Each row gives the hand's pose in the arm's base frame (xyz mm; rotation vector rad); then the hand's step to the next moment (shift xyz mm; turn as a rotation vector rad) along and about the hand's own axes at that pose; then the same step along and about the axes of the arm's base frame.
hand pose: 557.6 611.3 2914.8 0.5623 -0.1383 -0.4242
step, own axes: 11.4 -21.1 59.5 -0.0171 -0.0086 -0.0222
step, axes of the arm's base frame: -11.4 -49.9 38.6 -0.0131 0.0115 -0.0235
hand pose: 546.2 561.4 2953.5 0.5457 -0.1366 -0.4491
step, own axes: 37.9 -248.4 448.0 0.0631 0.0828 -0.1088
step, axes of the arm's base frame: -168.0 -416.7 249.0 0.1139 0.0860 -0.0480
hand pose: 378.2 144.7 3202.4 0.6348 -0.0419 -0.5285
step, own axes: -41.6 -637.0 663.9 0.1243 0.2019 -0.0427
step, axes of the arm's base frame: -457.6 -779.8 175.6 0.2086 0.1005 0.0666
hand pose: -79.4 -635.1 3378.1 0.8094 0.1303 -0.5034
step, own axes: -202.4 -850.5 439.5 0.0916 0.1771 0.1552
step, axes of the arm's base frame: -617.7 -732.7 -197.7 0.1528 -0.0440 0.1964
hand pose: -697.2 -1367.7 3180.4 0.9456 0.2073 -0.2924
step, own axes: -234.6 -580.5 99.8 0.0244 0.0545 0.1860
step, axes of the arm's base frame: -410.6 -365.1 -316.5 0.0499 -0.1264 0.1404
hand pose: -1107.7 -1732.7 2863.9 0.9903 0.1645 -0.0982
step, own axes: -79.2 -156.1 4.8 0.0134 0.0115 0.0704
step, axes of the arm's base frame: -101.9 -88.6 -111.5 0.0216 -0.0528 0.0449
